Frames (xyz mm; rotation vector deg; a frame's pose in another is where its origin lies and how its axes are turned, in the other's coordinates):
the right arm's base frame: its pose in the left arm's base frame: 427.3 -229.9 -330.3 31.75 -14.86 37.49
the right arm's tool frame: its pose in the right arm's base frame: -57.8 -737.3 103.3 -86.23 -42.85 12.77
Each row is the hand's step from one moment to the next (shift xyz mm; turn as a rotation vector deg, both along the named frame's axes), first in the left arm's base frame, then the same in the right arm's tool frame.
Working: the left arm's base frame: its pose in the right arm's tool frame: 739.6 54.3 1062.5 42.13 78.81 -16.08

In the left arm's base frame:
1: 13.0 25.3 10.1 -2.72 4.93 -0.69
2: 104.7 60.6 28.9 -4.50 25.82 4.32
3: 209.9 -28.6 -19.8 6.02 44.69 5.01
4: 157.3 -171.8 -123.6 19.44 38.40 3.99
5: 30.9 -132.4 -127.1 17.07 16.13 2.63
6: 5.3 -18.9 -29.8 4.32 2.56 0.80
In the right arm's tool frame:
1: 25.4 15.7 -4.4 1.79 3.50 4.09
2: 79.5 51.7 -80.4 17.59 15.64 12.31
3: 10.6 39.4 -208.8 31.32 31.80 8.13
4: -165.4 -15.8 -204.7 29.58 30.82 -6.59
5: -170.9 -13.4 -72.4 14.99 14.41 -11.22
6: -33.4 5.5 -11.4 3.01 2.42 -3.31

